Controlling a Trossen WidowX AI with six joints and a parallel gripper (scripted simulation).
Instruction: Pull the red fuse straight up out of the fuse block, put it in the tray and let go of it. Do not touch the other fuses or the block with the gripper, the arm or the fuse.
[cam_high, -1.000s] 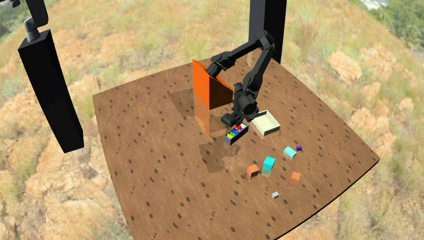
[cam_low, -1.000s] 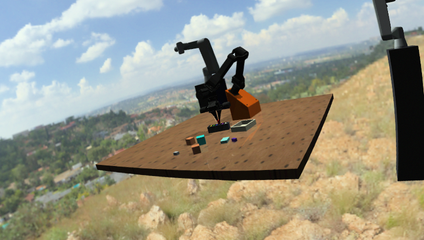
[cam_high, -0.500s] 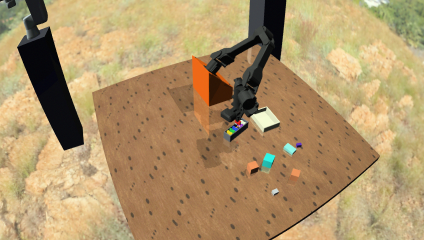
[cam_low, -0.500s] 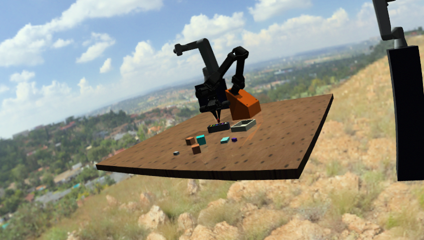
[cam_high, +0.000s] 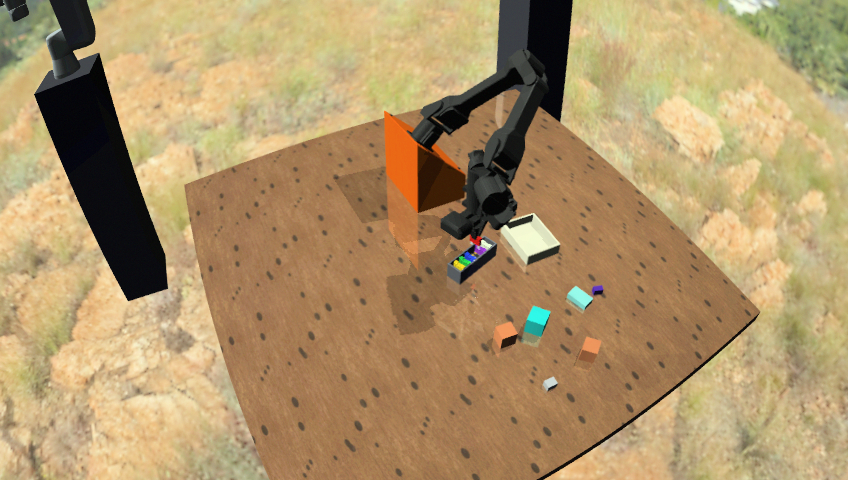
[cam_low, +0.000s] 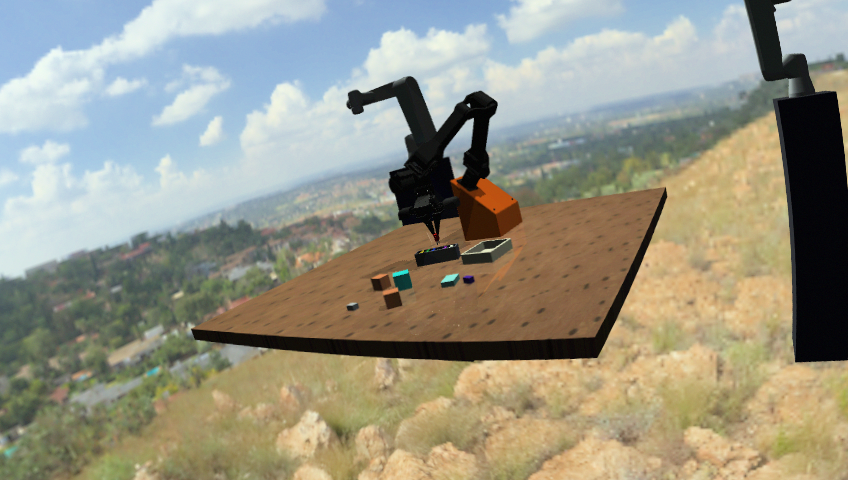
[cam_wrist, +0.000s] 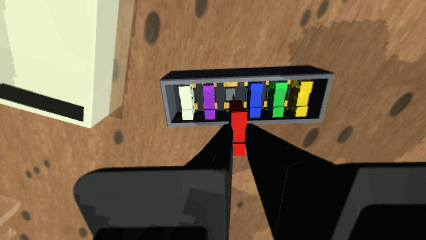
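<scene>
The purple fuse lies 2 cm to the left of my gripper tip and 6 cm below it. From my gripper tip the other things lie so: blue fuse: 1 cm ahead, 2 cm to the right, 6 cm below; red fuse: 1 cm below; cream tray: 17 cm to the left, 8 cm below.
</scene>
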